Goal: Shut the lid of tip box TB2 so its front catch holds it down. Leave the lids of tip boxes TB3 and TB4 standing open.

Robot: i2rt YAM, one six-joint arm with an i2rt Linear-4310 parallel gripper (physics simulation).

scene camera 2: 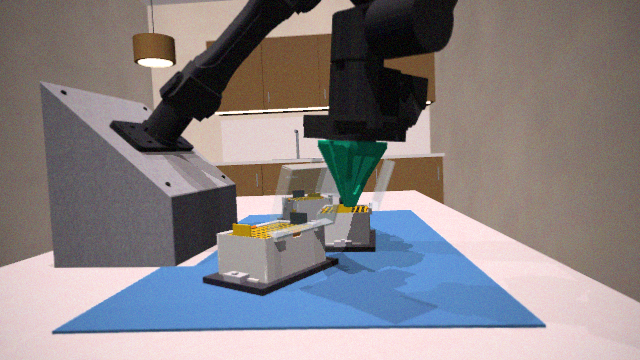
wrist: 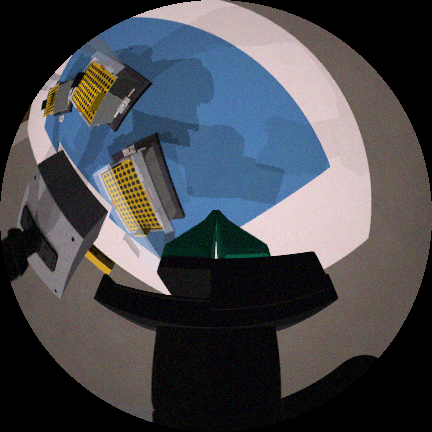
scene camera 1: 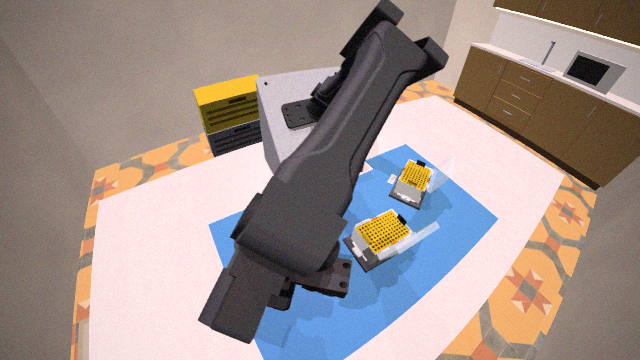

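Where they show: gripper, fingertip midpoint: (scene camera 2: 349, 206) (wrist: 215, 215); arm's base at its link origin: (scene camera 2: 155, 139) (wrist: 36, 237) (scene camera 1: 316, 109).
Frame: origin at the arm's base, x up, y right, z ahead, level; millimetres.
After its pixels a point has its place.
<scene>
Tip box TB2 (scene camera 2: 270, 255) @[x -160, y 264, z 276 mm] (wrist: 131, 192) is white with yellow tip rows. Its clear lid (scene camera 2: 300, 176) @[x -67, y 277, z 319 mm] (wrist: 99, 176) @[x -55, y 187, z 360 mm] stands up from the hinge side; its exact angle is hard to read. The arm hides TB2 in scene camera 1. TB4 (scene camera 1: 382, 232) @[x -142, y 10, z 353 mm] (scene camera 2: 345, 227) (wrist: 94, 90) @[x -141, y 26, z 355 mm] has its clear lid (scene camera 1: 412, 239) @[x -55, y 24, z 430 mm] (scene camera 2: 384, 185) @[x -96, y 65, z 420 mm] open. TB3 (scene camera 1: 414, 177) (scene camera 2: 307, 205) (wrist: 51, 102) is farther off, its lid (scene camera 1: 442, 172) @[x -103, y -266, z 303 mm] open. My gripper (scene camera 2: 350, 204) @[x -103, y 277, z 373 mm] (wrist: 215, 215) @[x -103, y 277, z 373 mm] is shut and empty, its green tips in the air off TB2's hinge side.
The boxes stand on a blue mat (scene camera 1: 450, 220) @[x -200, y -241, z 411 mm] (scene camera 2: 150, 310) @[x -200, y 333, z 162 mm] (wrist: 300, 145) @[x -200, y 303, z 504 mm] on a pale table (scene camera 1: 150, 225) @[x -203, y 553, z 20 mm] (scene camera 2: 575, 320) @[x -203, y 345, z 574 mm]. The arm's grey base block (scene camera 2: 115, 210) @[x -114, y 146, z 8 mm] (wrist: 65, 215) @[x -99, y 76, z 102 mm] stands on TB2's other side. Yellow and dark crates (scene camera 1: 230, 112) stand behind the table.
</scene>
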